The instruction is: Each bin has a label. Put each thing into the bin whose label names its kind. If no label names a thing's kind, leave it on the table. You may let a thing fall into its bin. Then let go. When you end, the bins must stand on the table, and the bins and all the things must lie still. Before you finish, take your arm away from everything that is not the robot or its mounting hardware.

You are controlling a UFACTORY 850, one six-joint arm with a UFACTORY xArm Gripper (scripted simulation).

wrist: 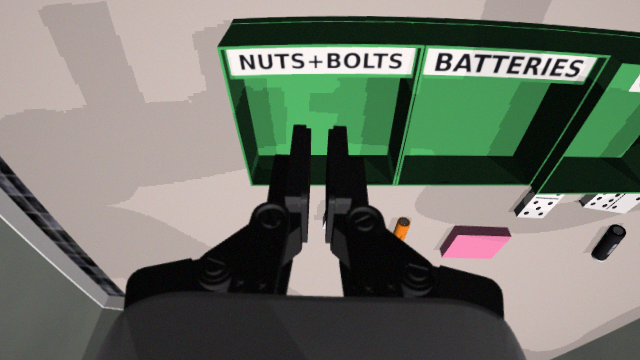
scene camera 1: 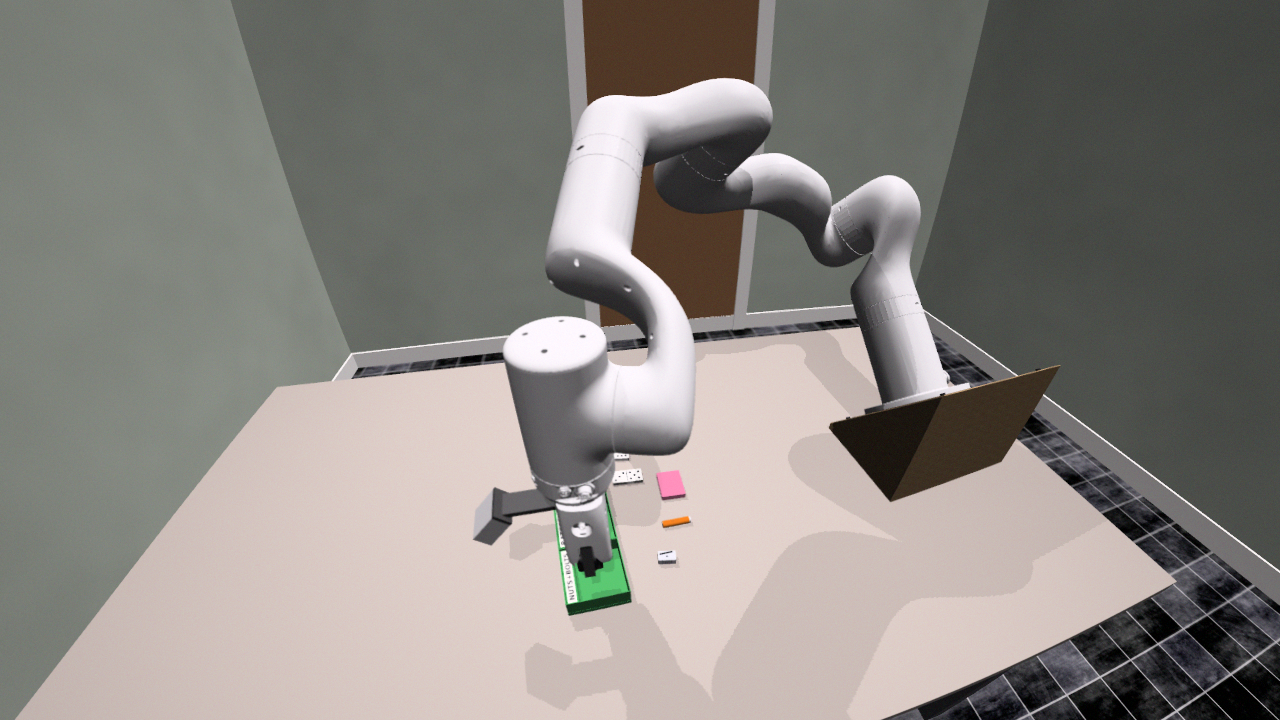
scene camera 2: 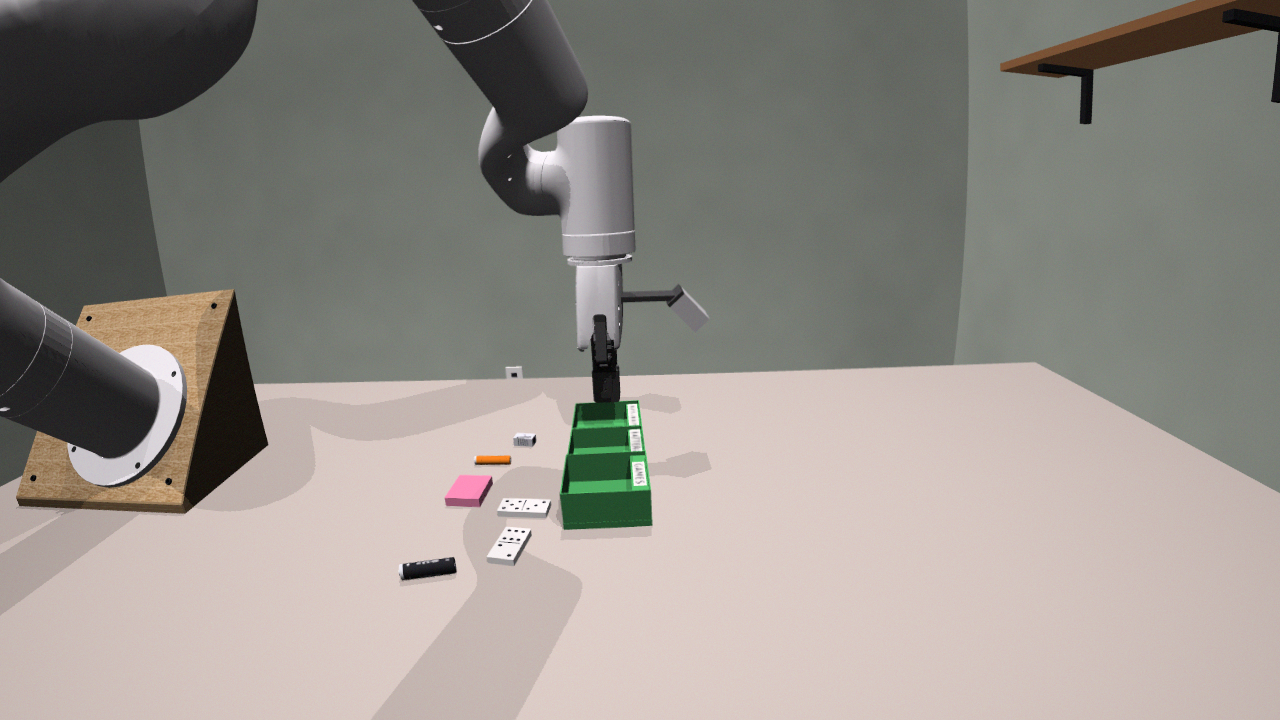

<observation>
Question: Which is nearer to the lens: the black battery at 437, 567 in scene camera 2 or the pink block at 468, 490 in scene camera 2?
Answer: The black battery.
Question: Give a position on a green bin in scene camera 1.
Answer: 612, 578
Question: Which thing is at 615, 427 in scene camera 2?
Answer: A green bin.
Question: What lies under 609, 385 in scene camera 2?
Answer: My gripper.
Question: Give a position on a pink block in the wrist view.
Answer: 480, 242
</observation>
